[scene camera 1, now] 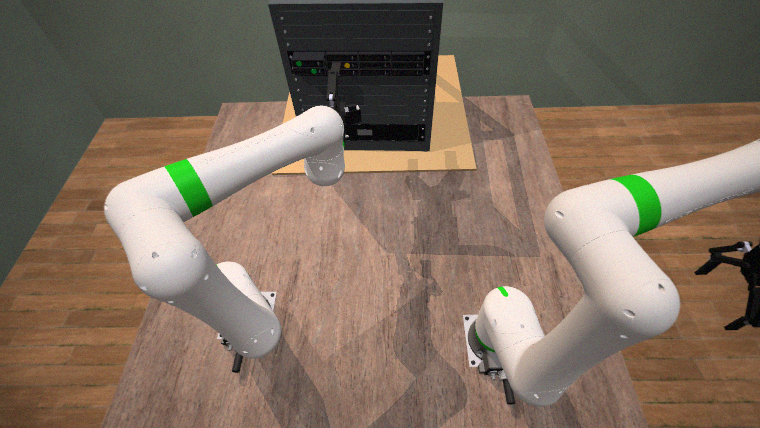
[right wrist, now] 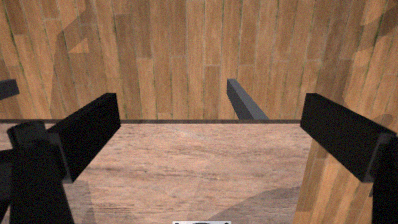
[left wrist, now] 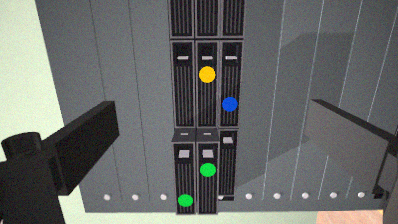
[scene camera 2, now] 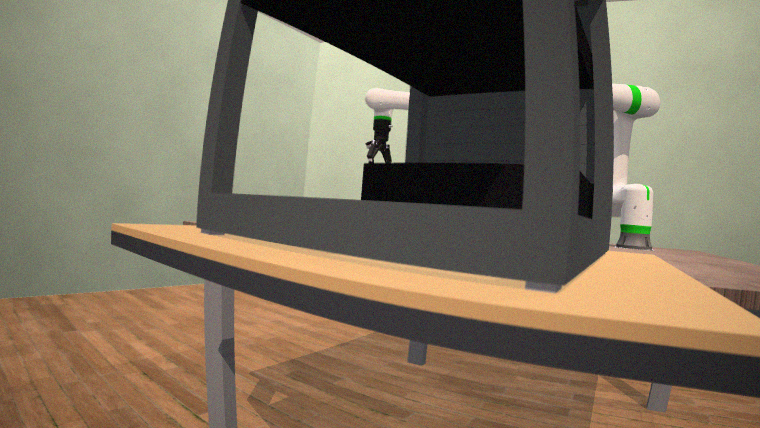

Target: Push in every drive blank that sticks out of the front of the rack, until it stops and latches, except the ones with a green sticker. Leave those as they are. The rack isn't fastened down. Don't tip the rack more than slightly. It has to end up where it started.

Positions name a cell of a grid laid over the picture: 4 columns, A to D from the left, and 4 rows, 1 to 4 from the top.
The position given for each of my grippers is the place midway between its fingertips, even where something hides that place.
Observation:
In view: my left gripper (left wrist: C3), my right gripper (scene camera 1: D3), a dark rack (scene camera 2: C1), a blue-stickered blank (left wrist: C1), a yellow-stickered blank (left wrist: C1), a green-stickered blank (left wrist: C3), a green-stickered blank (left wrist: B3) and an unstickered blank (left wrist: C3).
The dark rack is seen too in scene camera 1 (scene camera 1: C2) and in the left wrist view (left wrist: C2). My right gripper shows as well in the right wrist view (right wrist: C2). The right wrist view misses the dark rack: it is out of frame. The right wrist view does not show the blue-stickered blank: it is out of frame.

